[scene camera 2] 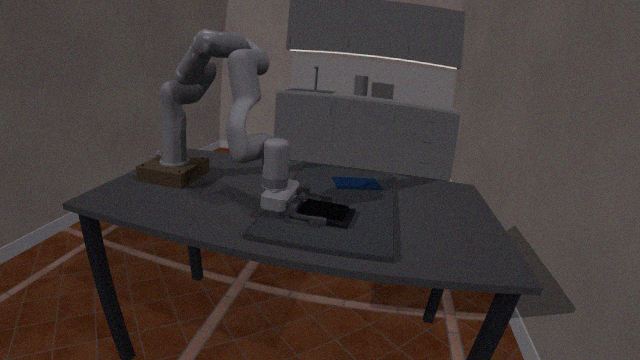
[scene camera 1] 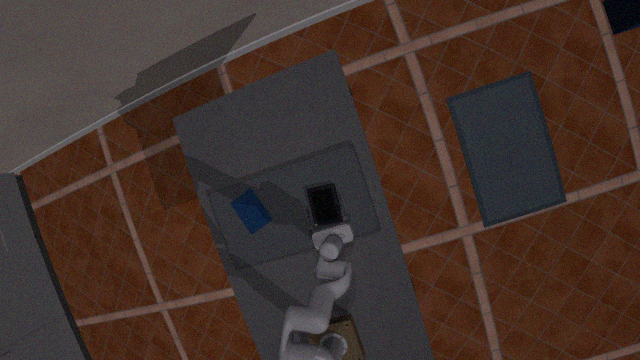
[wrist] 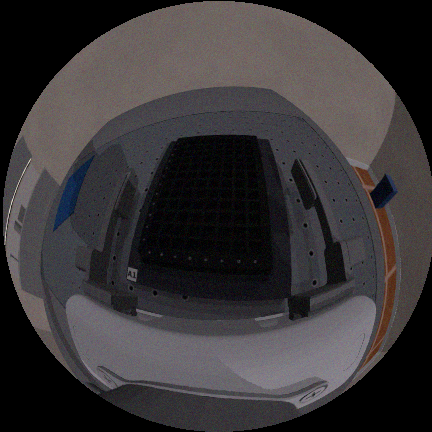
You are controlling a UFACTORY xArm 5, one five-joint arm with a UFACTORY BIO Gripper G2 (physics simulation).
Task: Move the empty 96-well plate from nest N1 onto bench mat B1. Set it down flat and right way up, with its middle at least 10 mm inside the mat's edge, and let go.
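Places are measured from the arm's base along level axes (x down, y back, z left), in metres.
Pixels of known places: hand, tool point: (scene camera 2: 323,208) (scene camera 1: 324,205) (wrist: 209,183); arm's base, link origin: (scene camera 2: 174,162) (scene camera 1: 333,344).
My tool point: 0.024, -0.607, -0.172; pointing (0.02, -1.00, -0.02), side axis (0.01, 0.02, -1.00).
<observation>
For each thing: its middle in the pictures, then the offset to it from my tool point, as dx, dy, dz. Level surfaces: height alone.
- 96-well plate, body centre: (wrist: 209,183) (scene camera 2: 324,209) (scene camera 1: 324,205) +0.002, -0.001, +0.000
- dark nest N1, body centre: (wrist: 211,192) (scene camera 2: 323,213) (scene camera 1: 324,205) +0.013, -0.001, +0.000
- blue bench mat B1, surface height: dx +0.018
- thin grey perforated board, surface height: dx +0.021
- grey table, surface height: dx +0.033
The 96-well plate (scene camera 1: 324,204) (scene camera 2: 325,208) (wrist: 207,200) is black, flat and right way up in the dark nest N1 (wrist: 240,286), which bears a white A1 label at its near left corner in the wrist view. My gripper (scene camera 1: 326,207) (scene camera 2: 324,210) (wrist: 215,189) is open, with one finger on each side of the plate and nest. In the wrist view a gap shows between each finger and the plate. The blue bench mat B1 (scene camera 1: 251,211) (scene camera 2: 356,183) (wrist: 72,195) lies left of the plate in scene camera 1, partly in shadow. The plate's underside is hidden.
Nest and mat are on a thin grey perforated board (scene camera 1: 295,247) (scene camera 2: 370,245) on the grey table (scene camera 1: 280,115) (scene camera 2: 450,235). The arm's wooden base block (scene camera 1: 350,332) (scene camera 2: 165,174) stands at the table's other end. A dark blue object (wrist: 384,191) shows beyond the table in the wrist view.
</observation>
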